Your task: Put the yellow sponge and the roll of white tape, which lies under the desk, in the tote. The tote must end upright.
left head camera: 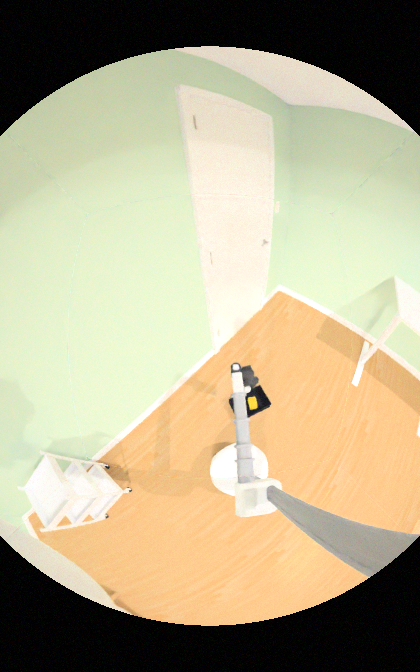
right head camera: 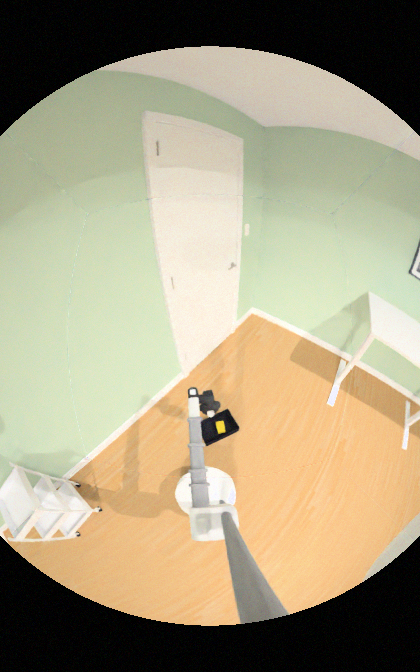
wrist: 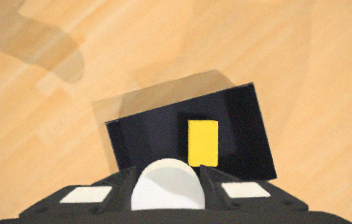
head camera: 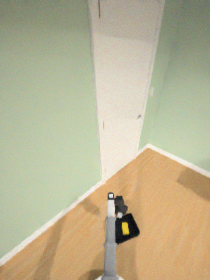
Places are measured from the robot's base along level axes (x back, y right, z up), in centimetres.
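Pixels of known places: gripper, fingertip midpoint: (wrist: 168, 180) (head camera: 119, 214).
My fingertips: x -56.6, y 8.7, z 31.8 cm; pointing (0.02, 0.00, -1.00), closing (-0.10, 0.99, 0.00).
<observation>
Behind a point stands the place of what it marks.
The black tote (head camera: 134, 226) @(x -57.9, y 27.6, z -2.3 cm) (left head camera: 263, 400) (right head camera: 230, 423) (wrist: 256, 135) @(x -57.7, y 27.8, z 2.4 cm) stands upright on the floor. The yellow sponge (head camera: 125, 228) @(x -54.2, y 16.6, z 2.0 cm) (left head camera: 253, 403) (right head camera: 220, 427) (wrist: 203, 143) @(x -54.9, y 16.3, z 2.1 cm) lies inside it. My gripper (head camera: 119, 214) @(x -56.6, y 8.7, z 31.8 cm) (left head camera: 247, 388) (right head camera: 210, 412) (wrist: 168, 180) @(x -56.6, y 8.7, z 31.8 cm) is shut on the roll of white tape (wrist: 168, 192) @(x -56.6, y 8.7, z 34.2 cm), which sits between both fingers. The tape also shows as a small white spot in the right head view (right head camera: 210, 414). In the wrist view the tape and fingers overlap the tote's near side and hide part of it. The exact height above the tote is hard to tell.
A white desk (left head camera: 407, 306) (right head camera: 395, 327) stands against the wall on the right. A white three-shelf cart (left head camera: 47, 490) (right head camera: 19, 500) stands at the left wall. A closed white door (head camera: 125, 75) @(x -138.0, y 13.4, z 143.8 cm) (left head camera: 232, 210) (right head camera: 197, 225) is beyond the tote, near the room corner.
</observation>
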